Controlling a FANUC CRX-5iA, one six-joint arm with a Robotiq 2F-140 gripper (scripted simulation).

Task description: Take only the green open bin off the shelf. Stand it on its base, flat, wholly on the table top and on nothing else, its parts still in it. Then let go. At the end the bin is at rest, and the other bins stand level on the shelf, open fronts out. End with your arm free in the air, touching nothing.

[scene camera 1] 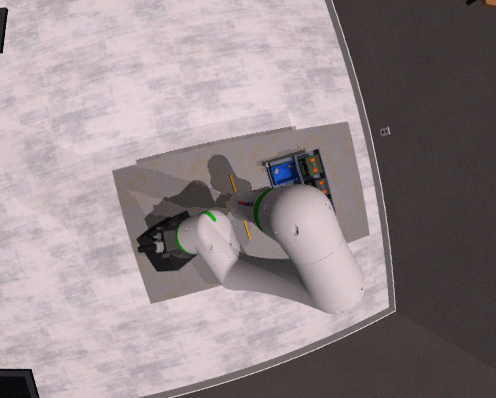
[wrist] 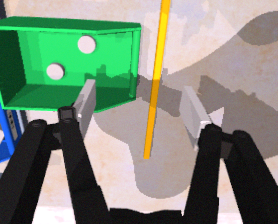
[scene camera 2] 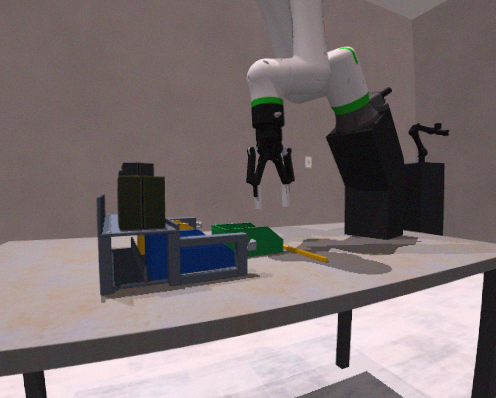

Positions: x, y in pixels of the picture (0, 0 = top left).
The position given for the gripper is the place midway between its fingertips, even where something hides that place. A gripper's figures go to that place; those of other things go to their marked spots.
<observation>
The gripper (scene camera 2: 272, 207): 81 cm from the lens. A green open bin (scene camera 2: 267, 241) is 76 cm from the lens. A blue bin (scene camera 2: 199, 258): 57 cm from the lens. The marked spots on the green open bin and the blue bin are 25 cm apart.
</observation>
